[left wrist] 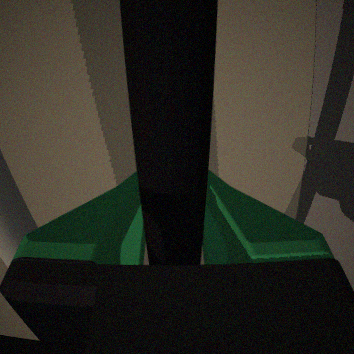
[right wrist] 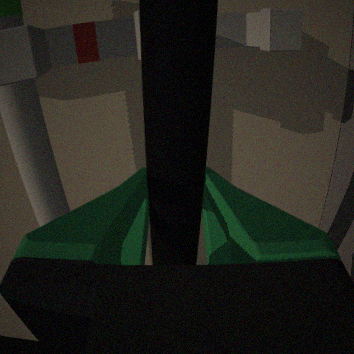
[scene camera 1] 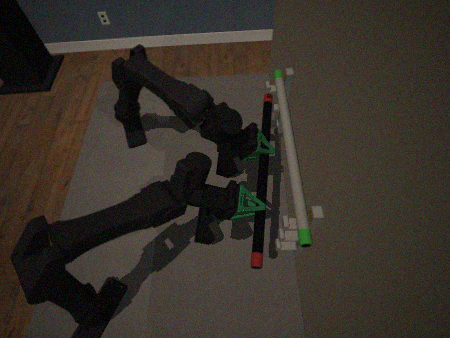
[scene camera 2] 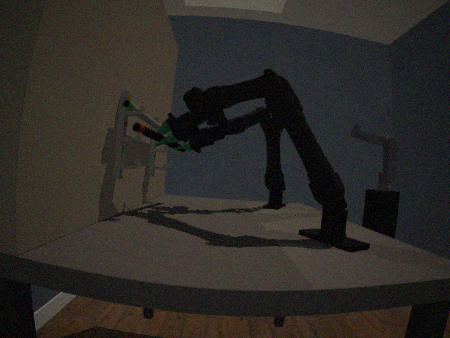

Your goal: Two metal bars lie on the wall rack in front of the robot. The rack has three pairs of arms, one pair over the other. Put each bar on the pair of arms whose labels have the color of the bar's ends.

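Places are measured from the left arm's base along level axes (x back, y right, z up), in centimetres.
Pixels of known places: left gripper, between the fingertips: (left wrist: 173, 177) (scene camera 1: 271, 153) (scene camera 2: 154, 142); right gripper, between the fingertips: (right wrist: 175, 178) (scene camera 1: 263, 209) (scene camera 2: 172, 145); left arm's base, origin of its link: (scene camera 1: 133, 127) (scene camera 2: 331, 240); right arm's base, origin of its link: (scene camera 1: 99, 315) (scene camera 2: 275, 206).
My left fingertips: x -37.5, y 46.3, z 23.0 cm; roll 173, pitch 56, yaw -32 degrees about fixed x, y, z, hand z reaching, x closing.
For each thing: its middle in the pictures, then the offset to it from my left fingertips. "spot": a spot on its surface instead. Level surfaces: height alone.
- black bar with red ends, middle of its body: (left wrist: 170, 78) (right wrist: 173, 310) (scene camera 1: 263, 168) (scene camera 2: 165, 140) dx +4.3, dy +4.0, dz +1.1 cm
- wall rack, middle of its body: (scene camera 2: 129, 134) (scene camera 1: 275, 104) dx -8.9, dy -16.2, dz +0.1 cm
- red label, a spot on its surface: (right wrist: 86, 42) spot: dx +3.1, dy +23.0, dz +3.2 cm
- light grey bar with green ends, middle of its body: (right wrist: 84, 294) (scene camera 1: 289, 143) (scene camera 2: 148, 120) dx -2.4, dy +3.5, dz +7.9 cm
- orange label, a spot on its surface: (scene camera 1: 311, 215) spot: dx +3.0, dy +23.2, dz +11.0 cm
- grey table, height of its surface: dz -23.0 cm
The black bar with red ends (scene camera 1: 262, 172) (scene camera 2: 149, 132) (left wrist: 170, 100) (right wrist: 177, 100) is in front of the wall rack (scene camera 2: 120, 135), apart from the wall. In scene camera 1 its lower end stands farther from the rack. My left gripper (scene camera 1: 265, 148) (left wrist: 173, 177) and my right gripper (scene camera 1: 260, 205) (right wrist: 175, 178) are both shut on it. In the right wrist view it covers part of a rack arm beside a red label (right wrist: 86, 42). The light grey bar with green ends (scene camera 1: 291, 150) (right wrist: 37, 150) lies on the top pair of arms, by an orange label (scene camera 1: 311, 215).
White rack arms (scene camera 1: 286, 245) stick out below the grey bar. In scene camera 2 a red label (scene camera 2: 126, 123) is at the middle level and a green one (scene camera 2: 123, 149) lower. The grey table (scene camera 2: 240, 275) is under both arms. The two grippers are close together.
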